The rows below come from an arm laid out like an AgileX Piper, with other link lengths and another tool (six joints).
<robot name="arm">
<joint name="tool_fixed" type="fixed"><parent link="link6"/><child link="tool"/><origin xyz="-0.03 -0.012 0.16" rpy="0.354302 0 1.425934"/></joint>
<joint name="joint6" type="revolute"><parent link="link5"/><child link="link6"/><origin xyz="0 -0.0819 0" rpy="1.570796 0 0"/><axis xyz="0 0 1"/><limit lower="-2.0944" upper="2.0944"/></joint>
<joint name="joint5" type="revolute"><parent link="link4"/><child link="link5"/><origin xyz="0 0 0" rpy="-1.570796 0 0"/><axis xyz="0 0 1"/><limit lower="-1.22" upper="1.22"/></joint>
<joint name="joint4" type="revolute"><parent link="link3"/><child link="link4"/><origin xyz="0.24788 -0.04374 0" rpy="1.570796 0 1.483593"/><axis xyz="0 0 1"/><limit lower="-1.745" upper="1.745"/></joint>
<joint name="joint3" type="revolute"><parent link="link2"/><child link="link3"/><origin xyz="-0.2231 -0.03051 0" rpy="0 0 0"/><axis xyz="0 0 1"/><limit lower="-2.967" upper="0"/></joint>
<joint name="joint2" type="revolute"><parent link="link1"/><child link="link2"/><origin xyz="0 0 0" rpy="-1.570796 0 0"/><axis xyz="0 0 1"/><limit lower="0" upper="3.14"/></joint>
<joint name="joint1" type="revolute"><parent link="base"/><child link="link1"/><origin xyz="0 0 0.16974" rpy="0 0 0"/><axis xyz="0 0 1"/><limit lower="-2.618" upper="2.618"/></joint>
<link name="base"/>
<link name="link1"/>
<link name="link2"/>
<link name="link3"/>
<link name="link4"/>
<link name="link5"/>
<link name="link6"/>
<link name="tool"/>
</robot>
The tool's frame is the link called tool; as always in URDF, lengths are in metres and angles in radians.
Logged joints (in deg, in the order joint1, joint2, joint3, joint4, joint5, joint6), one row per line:
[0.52, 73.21, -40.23, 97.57, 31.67, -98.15]
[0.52, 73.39, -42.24, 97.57, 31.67, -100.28]
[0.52, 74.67, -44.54, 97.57, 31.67, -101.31]
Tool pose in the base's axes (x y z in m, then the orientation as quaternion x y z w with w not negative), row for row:
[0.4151, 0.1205, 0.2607, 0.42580, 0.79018, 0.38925, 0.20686]
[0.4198, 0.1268, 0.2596, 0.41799, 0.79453, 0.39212, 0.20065]
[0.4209, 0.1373, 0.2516, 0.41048, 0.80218, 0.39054, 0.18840]
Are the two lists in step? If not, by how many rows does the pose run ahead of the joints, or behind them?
The pose runs 2 rows ahead of the joints: the pose in row i belongs to the joints in row i + 2.
